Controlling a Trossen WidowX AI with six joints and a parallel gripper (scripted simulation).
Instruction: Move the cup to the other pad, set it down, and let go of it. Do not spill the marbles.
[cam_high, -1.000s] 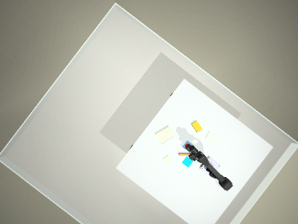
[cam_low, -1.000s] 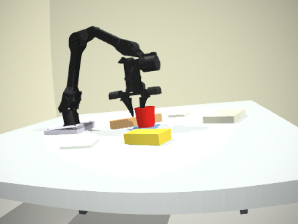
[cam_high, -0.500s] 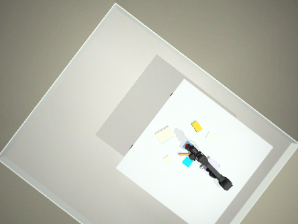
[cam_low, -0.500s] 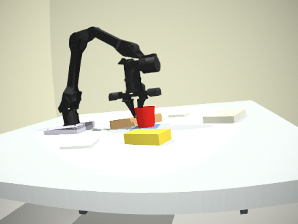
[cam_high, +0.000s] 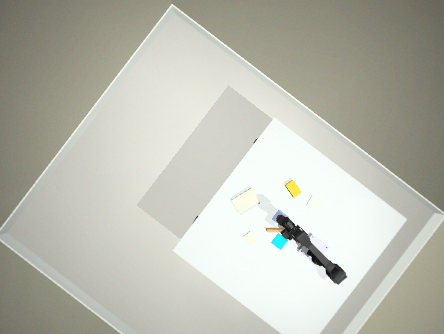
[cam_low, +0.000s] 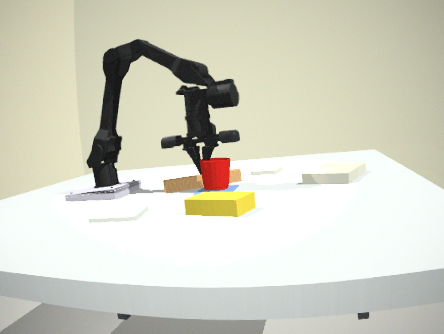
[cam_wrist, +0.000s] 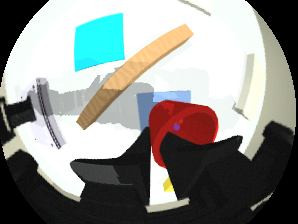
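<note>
Right now my gripper tip is 5 cm above the light blue pad, 3 cm short of it and 1 cm to the left of it. From my gripper tip the other things lie so: wooden bar: 7 cm to the left, 3 cm below, 2 cm behind; red cup: 3 cm ahead, 1 cm to the right; yellow block: 25 cm to the right, 7 cm ahead, 3 cm below.
</note>
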